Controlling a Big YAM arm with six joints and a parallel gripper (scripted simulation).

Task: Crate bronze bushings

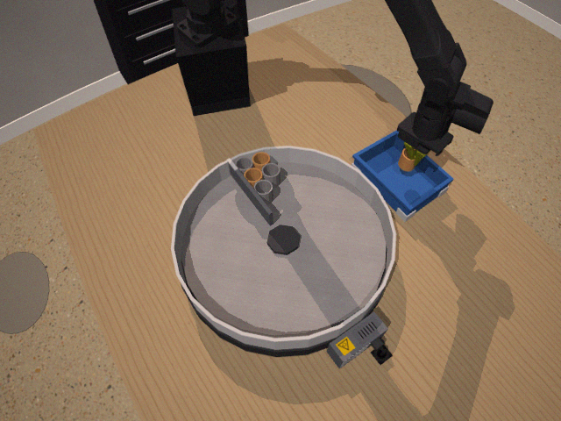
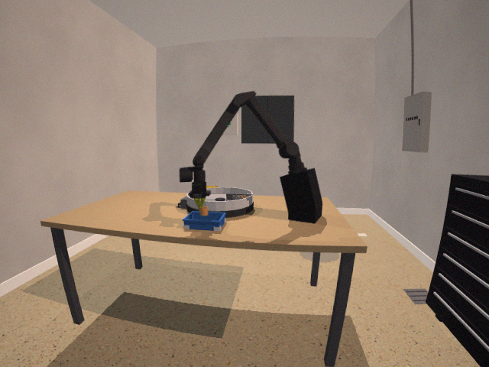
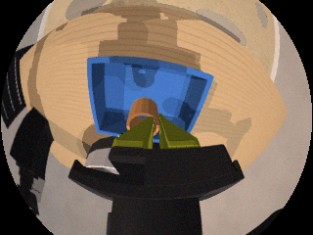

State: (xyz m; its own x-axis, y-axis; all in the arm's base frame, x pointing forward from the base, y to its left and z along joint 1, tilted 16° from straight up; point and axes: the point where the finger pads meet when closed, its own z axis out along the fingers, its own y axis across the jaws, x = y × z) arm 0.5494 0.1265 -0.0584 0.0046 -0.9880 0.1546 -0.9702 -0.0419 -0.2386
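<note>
The crate is 20 mm behind my hand and 60 mm below it. Also, from my hand: grey turning table 80 mm behind, 330 mm to the right, 30 mm below.
</note>
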